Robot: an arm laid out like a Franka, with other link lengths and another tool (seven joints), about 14 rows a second.
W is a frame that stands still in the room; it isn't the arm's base.
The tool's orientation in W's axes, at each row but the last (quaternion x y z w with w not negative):
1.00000 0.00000 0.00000 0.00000
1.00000 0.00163 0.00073 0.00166
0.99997 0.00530 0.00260 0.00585
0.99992 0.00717 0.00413 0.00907
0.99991 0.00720 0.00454 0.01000
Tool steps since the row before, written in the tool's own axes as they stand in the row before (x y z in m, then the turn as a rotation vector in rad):
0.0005 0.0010 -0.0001 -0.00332 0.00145 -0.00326
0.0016 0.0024 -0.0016 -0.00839 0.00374 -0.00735
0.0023 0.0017 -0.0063 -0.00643 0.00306 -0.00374
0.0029 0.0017 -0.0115 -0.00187 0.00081 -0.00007
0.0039 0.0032 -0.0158 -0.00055 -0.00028 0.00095
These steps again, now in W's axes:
0.0005 -0.0010 0.0001 -0.00332 -0.00145 0.00326
0.0016 -0.0024 0.0016 -0.00839 -0.00374 0.00735
0.0023 -0.0016 0.0063 -0.00642 -0.00308 0.00374
0.0028 -0.0014 0.0116 -0.00186 -0.00084 0.00007
0.0038 -0.0028 0.0159 -0.00055 0.00025 -0.00096

